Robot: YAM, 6 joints.
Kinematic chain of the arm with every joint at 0, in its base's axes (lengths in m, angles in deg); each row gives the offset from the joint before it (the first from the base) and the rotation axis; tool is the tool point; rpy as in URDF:
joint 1: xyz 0 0 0.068 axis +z
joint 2: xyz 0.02 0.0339 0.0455 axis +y
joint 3: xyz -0.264 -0.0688 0 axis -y
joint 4: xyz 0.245 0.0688 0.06 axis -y
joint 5: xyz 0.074 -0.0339 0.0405 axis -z
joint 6: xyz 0.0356 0 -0.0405 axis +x
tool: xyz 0 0 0 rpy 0 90 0
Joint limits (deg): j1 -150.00..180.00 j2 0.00..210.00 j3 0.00..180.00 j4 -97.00..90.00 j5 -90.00..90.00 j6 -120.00..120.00
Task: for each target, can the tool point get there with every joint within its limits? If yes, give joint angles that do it. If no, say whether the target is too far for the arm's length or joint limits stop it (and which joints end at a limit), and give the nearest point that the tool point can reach.
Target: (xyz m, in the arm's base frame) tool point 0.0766 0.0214 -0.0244
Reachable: yes | joints 39.25 154.26 27.82 -40.81 63.56 51.40
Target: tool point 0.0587 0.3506 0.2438
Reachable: yes | joints 75.14 103.19 79.50 -49.42 -68.61 65.10
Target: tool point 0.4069 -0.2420 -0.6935
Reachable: no: too far | nearest point 0.3120 -0.1855 -0.3618 | short by 0.350 m
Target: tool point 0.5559 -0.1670 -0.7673
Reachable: no: too far | nearest point 0.3785 -0.1137 -0.3493 | short by 0.457 m
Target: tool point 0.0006 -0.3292 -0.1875
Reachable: yes | joints -92.65 172.42 88.53 -27.49 -26.37 100.19
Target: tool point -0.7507 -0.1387 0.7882
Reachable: no: too far | nearest point -0.4784 -0.0116 0.5368 | short by 0.392 m
